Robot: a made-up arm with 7 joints.
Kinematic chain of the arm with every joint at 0, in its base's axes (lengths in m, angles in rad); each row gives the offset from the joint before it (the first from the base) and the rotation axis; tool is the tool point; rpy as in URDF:
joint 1: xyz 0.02 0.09 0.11 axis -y
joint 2: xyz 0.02 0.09 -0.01 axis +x
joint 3: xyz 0 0.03 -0.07 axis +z
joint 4: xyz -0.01 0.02 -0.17 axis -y
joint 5: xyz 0.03 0 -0.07 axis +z
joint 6: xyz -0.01 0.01 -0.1 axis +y
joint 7: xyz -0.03 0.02 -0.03 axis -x
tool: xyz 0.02 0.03 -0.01 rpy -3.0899 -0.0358 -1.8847
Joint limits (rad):
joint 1: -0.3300..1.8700
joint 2: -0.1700..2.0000
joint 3: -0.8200..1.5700
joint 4: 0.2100..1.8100
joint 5: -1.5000..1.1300
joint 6: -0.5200..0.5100
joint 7: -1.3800..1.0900
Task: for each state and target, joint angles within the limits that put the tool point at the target. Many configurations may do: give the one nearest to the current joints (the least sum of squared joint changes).
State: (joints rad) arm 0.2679 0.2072 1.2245 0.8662 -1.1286 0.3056 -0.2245
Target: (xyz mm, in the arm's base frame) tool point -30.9 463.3 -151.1
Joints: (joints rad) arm -0.0549 0.2055 1.4711 0.9097 -1.0845 0.3436 -0.2305
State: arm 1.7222 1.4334 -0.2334 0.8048 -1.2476 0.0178 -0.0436
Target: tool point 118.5 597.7 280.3
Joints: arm 1.7580 1.1647 -0.2537 0.2510 -1.2141 -0.0232 0.2165
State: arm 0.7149 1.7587 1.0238 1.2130 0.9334 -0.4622 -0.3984
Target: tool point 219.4 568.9 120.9
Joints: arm 1.0810 0.8714 0.5562 0.8264 1.1290 -0.3213 -0.1614
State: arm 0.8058 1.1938 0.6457 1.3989 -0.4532 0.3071 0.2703
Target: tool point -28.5 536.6 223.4
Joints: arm 0.9596 1.1883 0.9454 1.2478 -0.4188 0.3603 0.2619
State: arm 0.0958 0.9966 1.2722 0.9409 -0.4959 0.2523 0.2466
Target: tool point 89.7 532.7 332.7
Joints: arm -0.1357 1.6339 1.0259 0.8089 -0.5089 0.1558 0.3708
